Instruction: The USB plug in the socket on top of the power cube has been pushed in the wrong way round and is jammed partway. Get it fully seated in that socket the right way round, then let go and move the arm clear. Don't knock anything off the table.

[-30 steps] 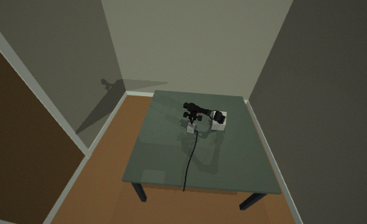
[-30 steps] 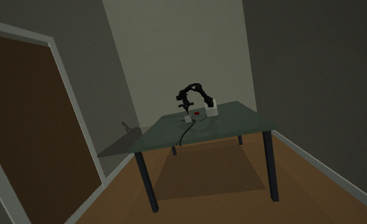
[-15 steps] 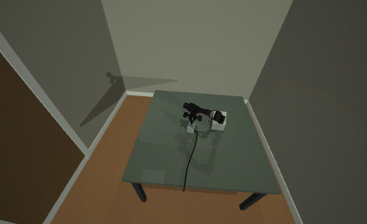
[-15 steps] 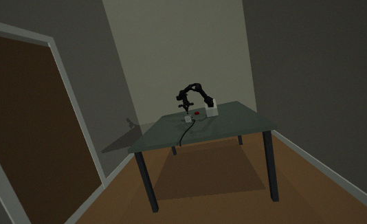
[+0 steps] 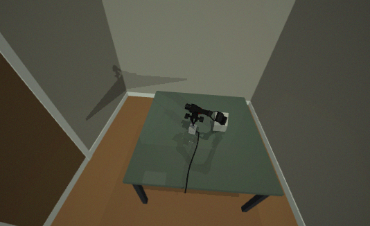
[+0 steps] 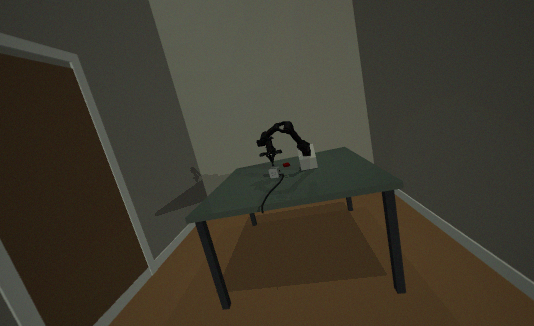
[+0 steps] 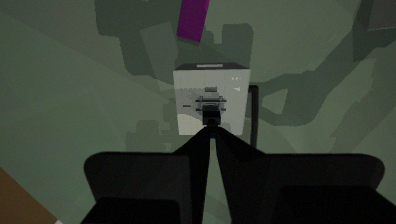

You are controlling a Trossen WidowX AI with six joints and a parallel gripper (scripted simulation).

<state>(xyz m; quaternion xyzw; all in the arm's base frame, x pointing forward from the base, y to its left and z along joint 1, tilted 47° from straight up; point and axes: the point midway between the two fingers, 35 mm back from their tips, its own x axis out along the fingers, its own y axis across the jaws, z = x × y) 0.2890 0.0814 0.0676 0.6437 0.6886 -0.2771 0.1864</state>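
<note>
Now: gripper tip 2 cm above the dark USB plug. The rest, counted from my gripper tip: purple block (1 cm ahead, 10 cm to the right, 12 cm below); red object (4 cm behind, 35 cm to the right, 11 cm below).
</note>
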